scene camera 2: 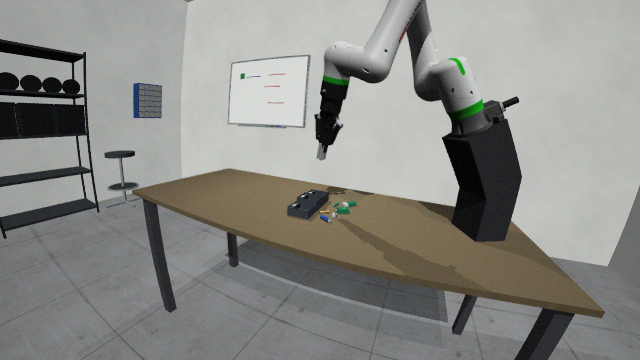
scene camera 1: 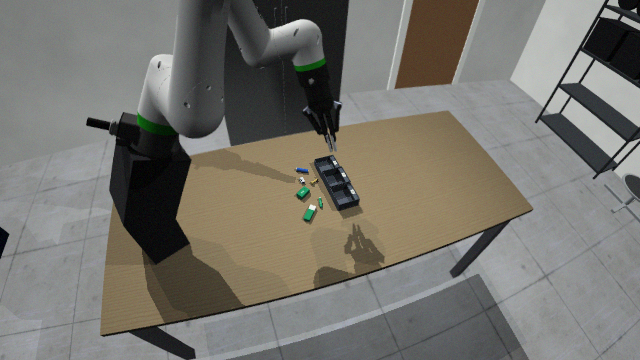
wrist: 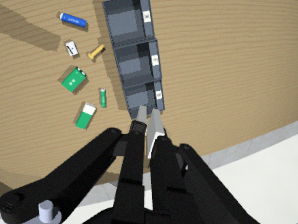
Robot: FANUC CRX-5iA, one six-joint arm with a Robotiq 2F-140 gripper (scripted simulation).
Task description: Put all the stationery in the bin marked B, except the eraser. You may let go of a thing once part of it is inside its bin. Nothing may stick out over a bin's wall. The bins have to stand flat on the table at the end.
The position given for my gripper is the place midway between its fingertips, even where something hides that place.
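My gripper is visible in scene camera 1 (scene camera 1: 333, 149), scene camera 2 (scene camera 2: 320, 158) and the wrist view (wrist: 146, 117).
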